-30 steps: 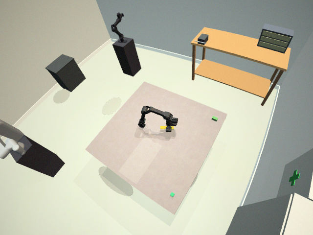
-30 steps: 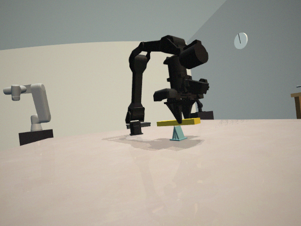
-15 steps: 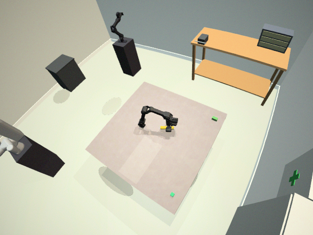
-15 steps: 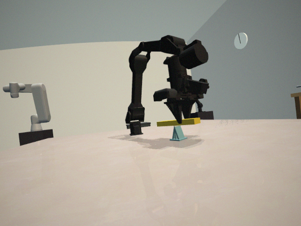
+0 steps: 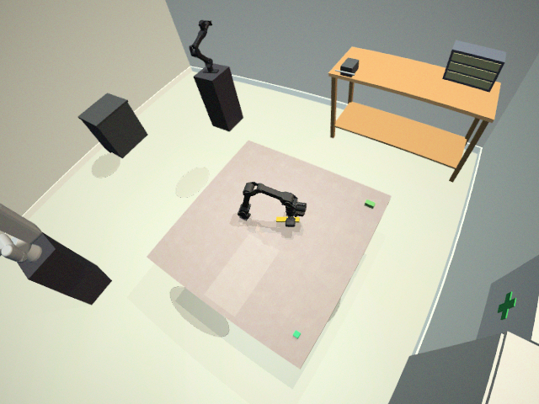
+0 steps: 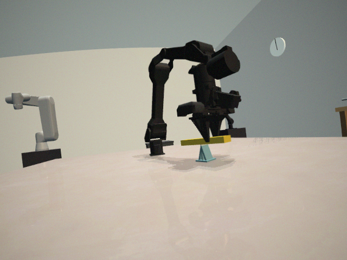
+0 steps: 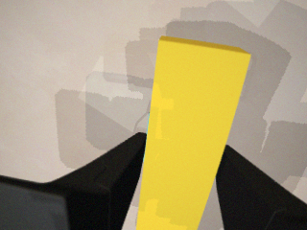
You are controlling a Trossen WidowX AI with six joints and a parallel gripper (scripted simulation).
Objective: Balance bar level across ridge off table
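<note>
The yellow bar lies 3 cm behind my gripper tip and 1 cm to the right of it.
</note>
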